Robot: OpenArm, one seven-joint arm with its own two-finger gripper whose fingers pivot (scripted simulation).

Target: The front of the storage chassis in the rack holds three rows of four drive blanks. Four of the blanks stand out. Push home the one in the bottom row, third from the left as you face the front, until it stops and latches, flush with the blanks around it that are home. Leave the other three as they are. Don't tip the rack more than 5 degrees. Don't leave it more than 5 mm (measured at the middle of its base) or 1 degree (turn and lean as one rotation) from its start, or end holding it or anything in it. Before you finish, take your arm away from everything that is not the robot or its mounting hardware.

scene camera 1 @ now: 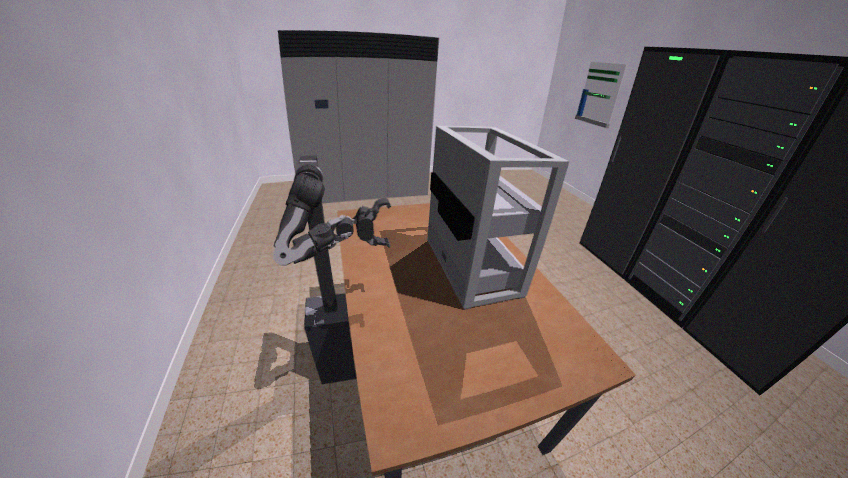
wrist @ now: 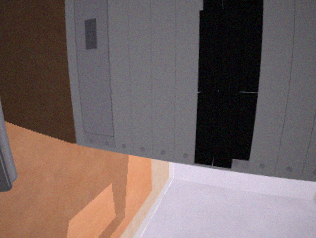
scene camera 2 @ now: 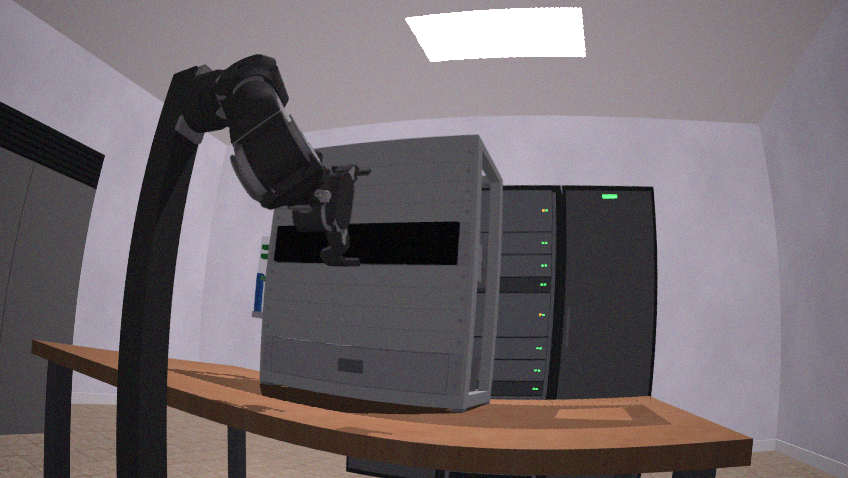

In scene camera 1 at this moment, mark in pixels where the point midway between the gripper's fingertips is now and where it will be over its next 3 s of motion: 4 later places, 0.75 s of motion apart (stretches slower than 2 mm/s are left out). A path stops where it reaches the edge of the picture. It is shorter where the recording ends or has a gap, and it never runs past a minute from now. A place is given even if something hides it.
My gripper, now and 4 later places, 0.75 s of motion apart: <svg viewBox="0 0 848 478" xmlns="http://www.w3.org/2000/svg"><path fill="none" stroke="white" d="M389 223L400 219L420 215L428 214L431 215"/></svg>
